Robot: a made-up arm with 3 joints. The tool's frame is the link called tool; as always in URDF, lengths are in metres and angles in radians. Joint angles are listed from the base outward.
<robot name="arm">
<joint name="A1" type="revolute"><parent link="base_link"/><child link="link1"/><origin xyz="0.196 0.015 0.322" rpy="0 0 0"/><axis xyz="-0.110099 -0.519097 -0.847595"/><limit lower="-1.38" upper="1.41"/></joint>
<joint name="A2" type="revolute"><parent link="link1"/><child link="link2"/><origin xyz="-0.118 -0.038 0.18" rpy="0 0 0"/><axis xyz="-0.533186 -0.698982 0.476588"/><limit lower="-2.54" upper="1.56"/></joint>
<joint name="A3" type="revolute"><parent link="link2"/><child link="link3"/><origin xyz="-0.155 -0.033 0.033" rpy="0 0 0"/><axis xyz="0.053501 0.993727 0.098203"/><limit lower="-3.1" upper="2.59"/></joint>
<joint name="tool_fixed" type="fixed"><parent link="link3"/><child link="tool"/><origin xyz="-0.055 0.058 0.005" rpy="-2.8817 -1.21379 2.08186"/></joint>
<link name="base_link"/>
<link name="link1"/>
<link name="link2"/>
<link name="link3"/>
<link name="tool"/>
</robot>
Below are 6 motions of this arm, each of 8 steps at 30 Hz.
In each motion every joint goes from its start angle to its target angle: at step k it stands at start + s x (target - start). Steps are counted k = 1, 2, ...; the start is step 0. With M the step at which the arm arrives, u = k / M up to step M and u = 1 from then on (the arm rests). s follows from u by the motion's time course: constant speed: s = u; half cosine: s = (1 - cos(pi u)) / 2; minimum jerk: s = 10 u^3 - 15 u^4 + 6 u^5.
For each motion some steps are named. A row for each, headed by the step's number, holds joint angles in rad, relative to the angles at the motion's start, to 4 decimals.
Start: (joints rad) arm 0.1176 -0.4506 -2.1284
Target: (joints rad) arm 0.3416 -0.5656 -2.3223
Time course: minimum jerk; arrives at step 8
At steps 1, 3, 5, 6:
1: 0.0036 -0.0018 -0.0031
3: 0.0616 -0.0316 -0.0534
5: 0.1624 -0.0834 -0.1405
6: 0.2008 -0.1031 -0.1738

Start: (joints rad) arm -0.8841 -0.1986 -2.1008
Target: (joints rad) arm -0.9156 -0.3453 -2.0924
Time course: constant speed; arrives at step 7
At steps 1, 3, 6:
1: -0.0045 -0.0210 0.0012
3: -0.0135 -0.0629 0.0036
6: -0.0270 -0.1257 0.0072

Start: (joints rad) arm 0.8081 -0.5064 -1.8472
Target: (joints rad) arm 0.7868 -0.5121 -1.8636
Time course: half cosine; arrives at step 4
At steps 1, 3, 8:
1: -0.0031 -0.0008 -0.0024
3: -0.0182 -0.0049 -0.0140
8: -0.0213 -0.0057 -0.0164

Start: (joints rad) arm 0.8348 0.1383 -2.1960
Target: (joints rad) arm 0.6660 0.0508 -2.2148
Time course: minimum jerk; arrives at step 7
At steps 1, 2, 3, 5, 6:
1: -0.0039 -0.0020 -0.0004
2: -0.0244 -0.0127 -0.0027
3: -0.0621 -0.0322 -0.0069
5: -0.1444 -0.0748 -0.0161
6: -0.1649 -0.0855 -0.0184

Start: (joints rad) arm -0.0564 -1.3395 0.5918
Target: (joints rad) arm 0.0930 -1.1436 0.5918
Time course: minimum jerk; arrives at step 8
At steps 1, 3, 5, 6, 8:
1: 0.0024 0.0031 0.0000
3: 0.0411 0.0539 0.0000
5: 0.1083 0.1420 0.0000
6: 0.1339 0.1756 0.0000
8: 0.1494 0.1959 0.0000

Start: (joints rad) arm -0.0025 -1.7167 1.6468
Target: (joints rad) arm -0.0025 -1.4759 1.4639
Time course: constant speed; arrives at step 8
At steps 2, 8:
2: 0.0000 0.0602 -0.0457
8: 0.0000 0.2408 -0.1829

